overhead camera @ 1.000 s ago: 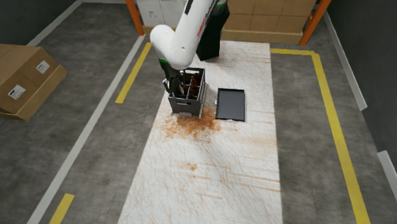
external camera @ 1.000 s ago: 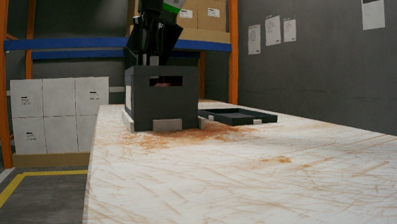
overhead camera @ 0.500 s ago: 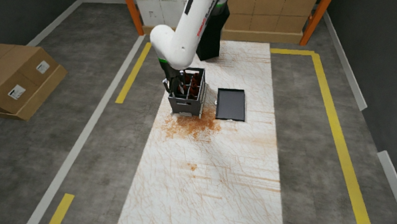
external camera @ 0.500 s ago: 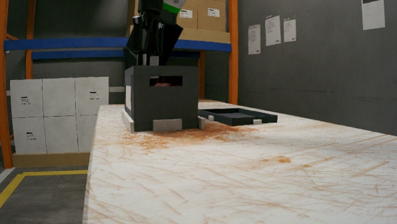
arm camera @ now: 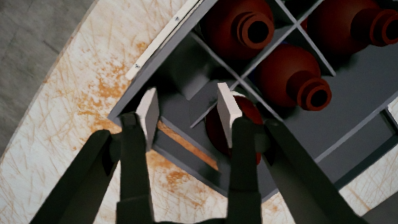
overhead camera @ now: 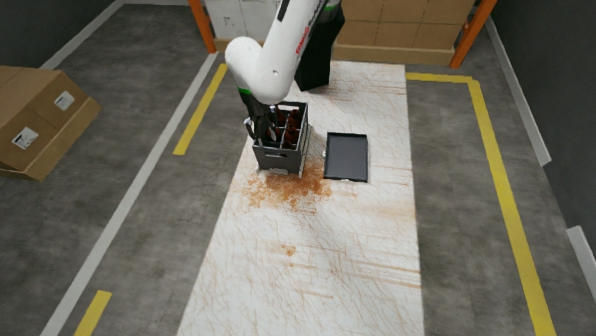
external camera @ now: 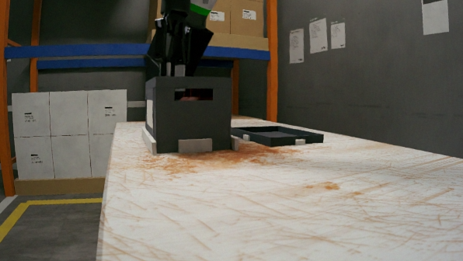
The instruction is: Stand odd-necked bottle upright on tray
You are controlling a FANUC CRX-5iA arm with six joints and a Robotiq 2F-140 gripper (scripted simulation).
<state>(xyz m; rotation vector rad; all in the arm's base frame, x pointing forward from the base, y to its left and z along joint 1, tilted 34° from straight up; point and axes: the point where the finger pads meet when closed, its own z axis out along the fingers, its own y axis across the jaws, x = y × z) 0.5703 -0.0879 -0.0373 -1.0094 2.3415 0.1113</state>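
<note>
Right now the grey crate is 9 cm below my hand, 9 cm behind it and 3 cm to the left of it. Round my hand: dark tray: 32 cm to the left, 16 cm below, 11 cm behind.
</note>
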